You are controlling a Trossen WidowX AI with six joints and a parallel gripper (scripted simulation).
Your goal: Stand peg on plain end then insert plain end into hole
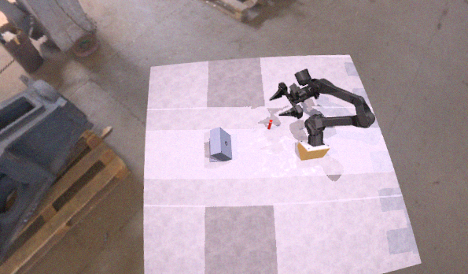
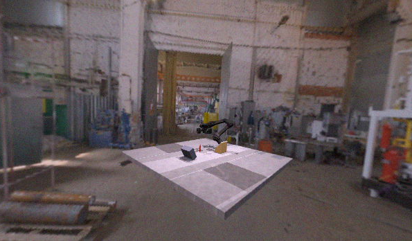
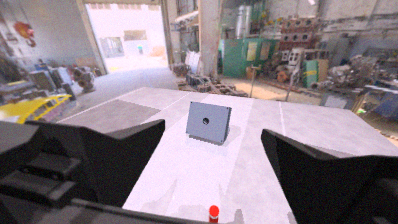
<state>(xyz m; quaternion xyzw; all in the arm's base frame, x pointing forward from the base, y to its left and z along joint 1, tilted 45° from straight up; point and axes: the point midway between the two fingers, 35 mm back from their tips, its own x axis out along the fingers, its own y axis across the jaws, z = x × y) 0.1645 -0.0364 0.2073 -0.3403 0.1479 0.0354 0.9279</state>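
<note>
Right now the peg is 1 cm behind my gripper tip, 1 cm to the right of it and 16 cm below it. The rest, counted from my gripper tip: grey sloped panel (26 cm ahead, 6 cm to the left, 16 cm below).
</note>
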